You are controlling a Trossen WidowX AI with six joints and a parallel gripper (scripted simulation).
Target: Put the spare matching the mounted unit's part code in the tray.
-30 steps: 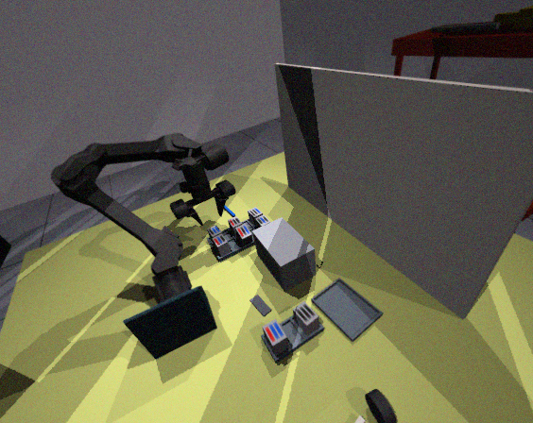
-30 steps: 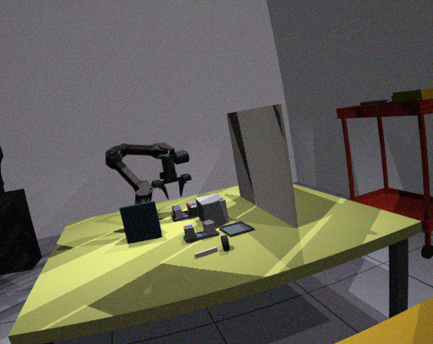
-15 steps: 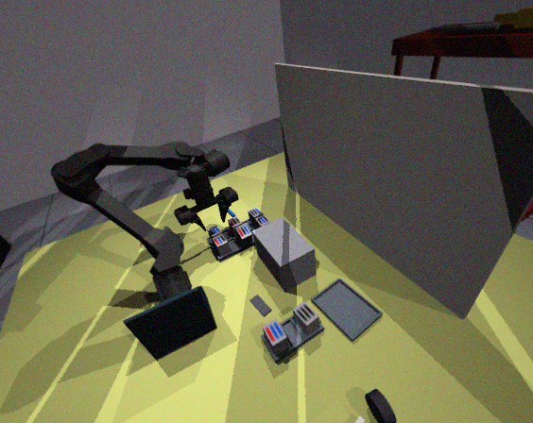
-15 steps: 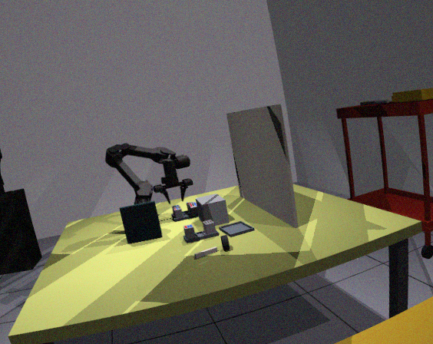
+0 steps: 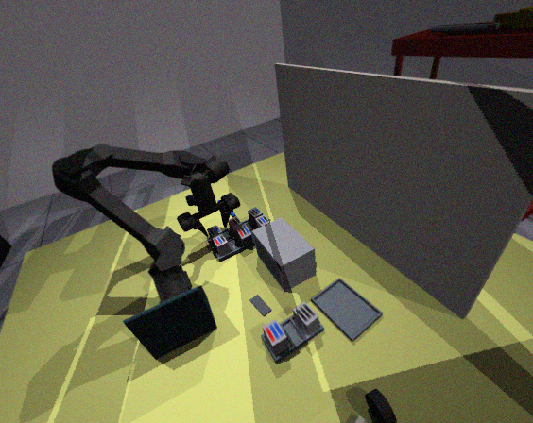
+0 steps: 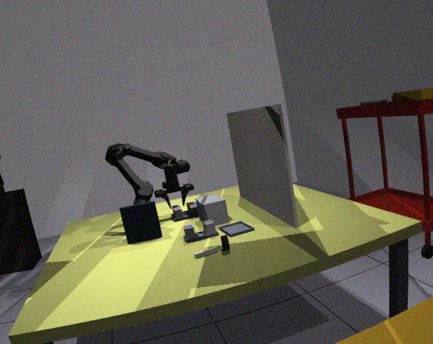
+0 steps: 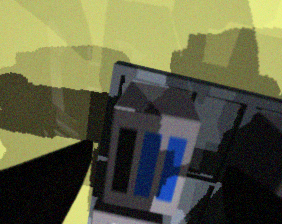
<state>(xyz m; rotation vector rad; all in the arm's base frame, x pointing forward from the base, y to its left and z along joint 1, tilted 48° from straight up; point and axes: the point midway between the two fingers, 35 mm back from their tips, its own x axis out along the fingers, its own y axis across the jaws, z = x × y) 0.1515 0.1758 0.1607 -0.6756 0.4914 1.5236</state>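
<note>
Now: the grey spare block right at my gripper tip. Round my gripper tip: grey-striped spare: 390 mm to the right, 90 mm ahead; rack: 390 mm to the right, 50 mm ahead, 40 mm below; grey mounted unit: 200 mm to the right, 140 mm ahead, 10 mm above.
</note>
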